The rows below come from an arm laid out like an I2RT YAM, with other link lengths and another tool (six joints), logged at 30 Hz.
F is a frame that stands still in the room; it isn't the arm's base.
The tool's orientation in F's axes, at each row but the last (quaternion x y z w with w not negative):
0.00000 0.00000 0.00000 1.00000
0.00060 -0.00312 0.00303 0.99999
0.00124 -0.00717 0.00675 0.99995
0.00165 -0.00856 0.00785 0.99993
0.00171 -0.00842 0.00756 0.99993
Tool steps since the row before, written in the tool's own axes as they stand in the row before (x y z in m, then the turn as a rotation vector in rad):
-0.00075 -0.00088 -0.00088 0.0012 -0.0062 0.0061
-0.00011 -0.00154 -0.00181 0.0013 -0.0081 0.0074
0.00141 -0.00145 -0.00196 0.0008 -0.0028 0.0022
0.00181 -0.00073 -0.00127 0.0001 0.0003 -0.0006
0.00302 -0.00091 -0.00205 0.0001 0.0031 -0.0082
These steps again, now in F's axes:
-0.00075 -0.00088 -0.00088 0.0012 -0.0062 0.0061
-0.00009 -0.00154 -0.00181 0.0013 -0.0081 0.0074
0.00146 -0.00143 -0.00194 0.0008 -0.0028 0.0022
0.00184 -0.00070 -0.00124 0.0001 0.0003 -0.0006
0.00307 -0.00086 -0.00200 0.0002 0.0031 -0.0082

